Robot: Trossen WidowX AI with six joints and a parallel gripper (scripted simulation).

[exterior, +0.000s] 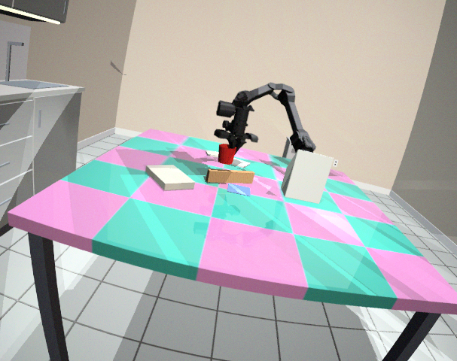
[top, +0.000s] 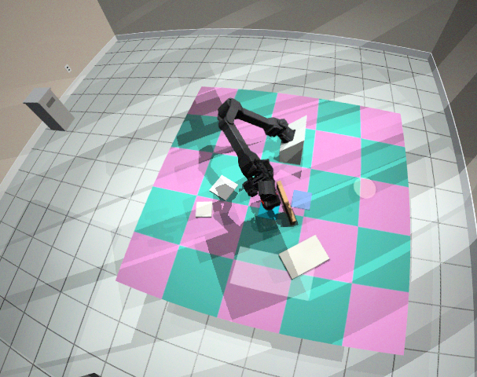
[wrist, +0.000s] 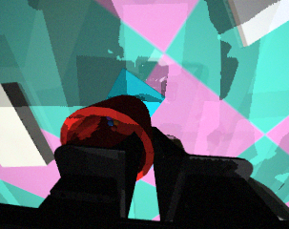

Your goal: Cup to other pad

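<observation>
My gripper tip is 10 cm above the cyan pad, 3 cm short of it and 2 cm to the right of it. The rest, counted from my gripper tip: flat grey slab 22 cm to the left, 20 cm ahead, 8 cm below; wooden bar 8 cm to the left, 8 cm below, 2 cm behind; red cup 3 cm ahead, 2 cm to the left.
</observation>
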